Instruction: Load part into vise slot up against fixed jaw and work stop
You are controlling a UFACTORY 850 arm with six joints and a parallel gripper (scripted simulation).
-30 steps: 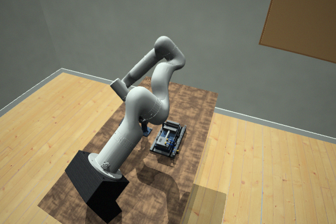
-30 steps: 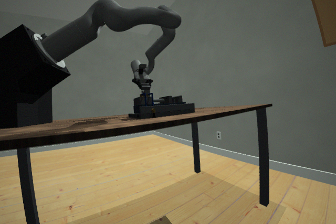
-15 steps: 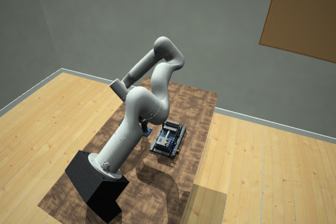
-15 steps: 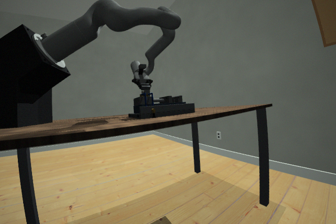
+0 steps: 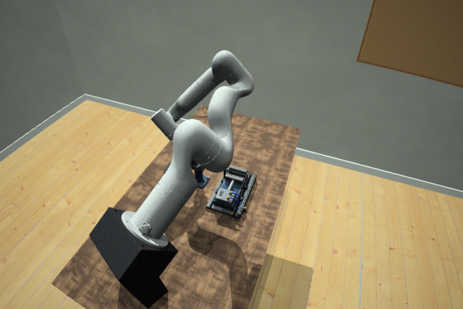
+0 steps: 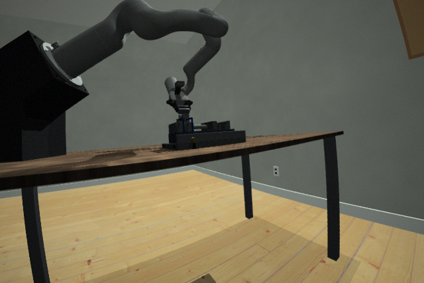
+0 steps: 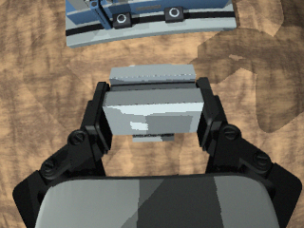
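My gripper is now 1 cm to the left of the part and 1 cm past it. The rest, counted from my hand: cylinder rod: 17 cm to the right, 12 cm below, 12 cm behind; work stop: 17 cm to the right, 10 cm below, 2 cm behind; V-block post: 14 cm below.
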